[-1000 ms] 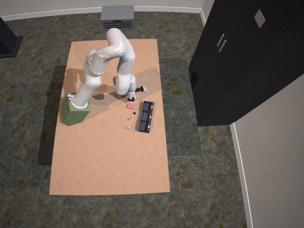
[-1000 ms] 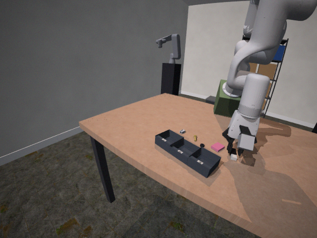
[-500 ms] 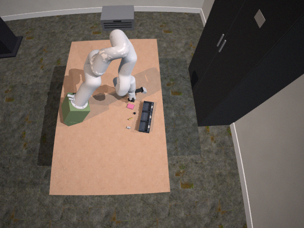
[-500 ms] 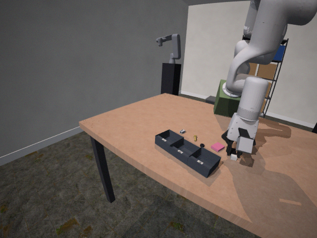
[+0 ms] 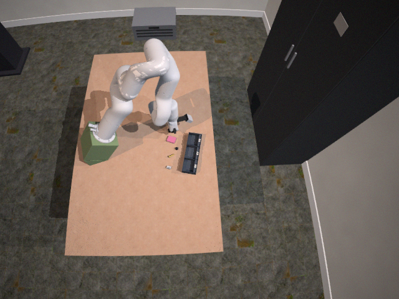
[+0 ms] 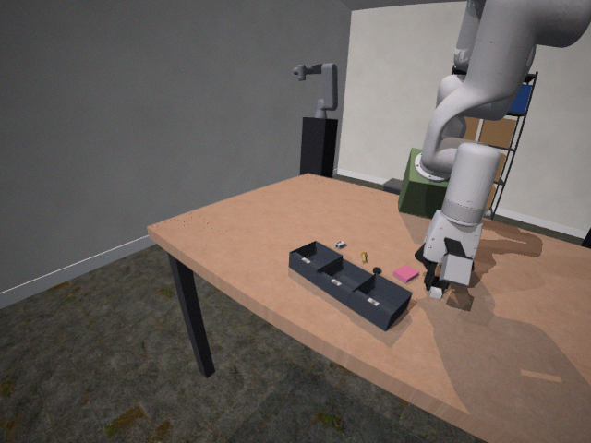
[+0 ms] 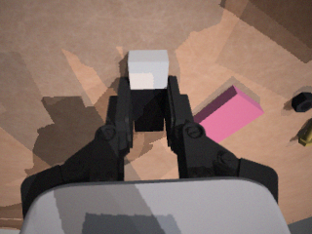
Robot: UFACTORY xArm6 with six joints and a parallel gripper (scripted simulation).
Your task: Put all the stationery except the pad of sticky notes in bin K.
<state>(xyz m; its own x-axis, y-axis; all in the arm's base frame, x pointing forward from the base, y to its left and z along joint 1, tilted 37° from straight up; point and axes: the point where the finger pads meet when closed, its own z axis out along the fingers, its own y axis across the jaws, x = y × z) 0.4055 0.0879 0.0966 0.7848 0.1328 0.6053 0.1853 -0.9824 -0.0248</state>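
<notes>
The pink sticky-note pad lies 10 mm behind my hand, 70 mm to the right of it and 20 mm below it. The rest, counted from my hand: black-and-white block (10 mm ahead, 20 mm below); then yellow bolt (20 mm behind, 180 mm to the right, 20 mm below); then black nut (20 mm ahead, 130 mm to the right, 20 mm below).
</notes>
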